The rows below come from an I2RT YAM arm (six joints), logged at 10 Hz.
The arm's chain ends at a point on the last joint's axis. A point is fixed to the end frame.
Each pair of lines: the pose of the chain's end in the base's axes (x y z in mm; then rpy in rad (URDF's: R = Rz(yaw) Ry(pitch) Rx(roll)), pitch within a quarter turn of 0, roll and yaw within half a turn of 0), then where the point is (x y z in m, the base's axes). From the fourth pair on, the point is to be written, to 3 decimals.
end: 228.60 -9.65 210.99 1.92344 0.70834 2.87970
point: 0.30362 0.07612 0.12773
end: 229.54 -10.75 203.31 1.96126 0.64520 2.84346
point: 0.30359 0.06961 0.11401
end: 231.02 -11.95 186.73 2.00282 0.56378 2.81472
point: 0.30100 0.06393 0.09050
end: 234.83 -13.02 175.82 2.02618 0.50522 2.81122
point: 0.300 0.062 0.075
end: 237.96 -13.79 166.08 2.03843 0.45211 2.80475
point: 0.298 0.061 0.063
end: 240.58 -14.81 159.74 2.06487 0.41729 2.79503
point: 0.298 0.058 0.053
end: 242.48 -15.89 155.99 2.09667 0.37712 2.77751
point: 0.297 0.053 0.046
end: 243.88 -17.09 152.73 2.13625 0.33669 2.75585
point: 0.295 0.048 0.039
